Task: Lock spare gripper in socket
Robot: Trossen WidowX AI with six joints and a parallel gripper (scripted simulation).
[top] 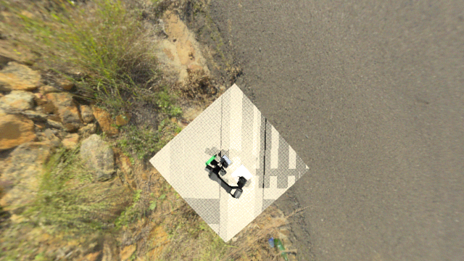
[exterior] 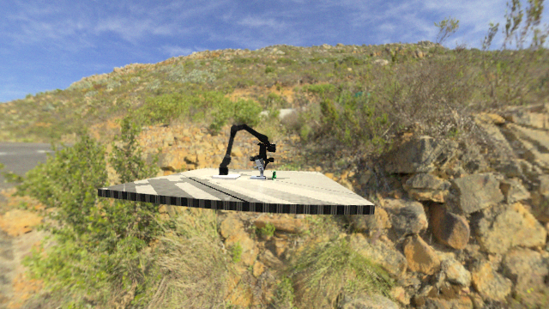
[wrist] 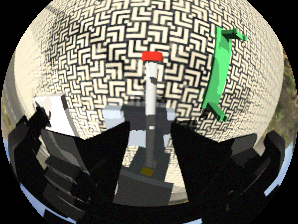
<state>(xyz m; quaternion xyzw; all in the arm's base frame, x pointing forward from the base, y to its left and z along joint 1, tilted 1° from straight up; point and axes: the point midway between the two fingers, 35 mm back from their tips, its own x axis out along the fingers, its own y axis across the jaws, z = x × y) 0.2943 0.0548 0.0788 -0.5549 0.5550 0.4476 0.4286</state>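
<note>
My gripper tip is 10 mm past the grey mount, 50 mm to the left of it and 10 mm above it. From my gripper tip the other things lie so: green strip (100 mm ahead, 60 mm to the left, 40 mm below); then spare gripper (10 mm behind, 50 mm to the right, 70 mm above).
</note>
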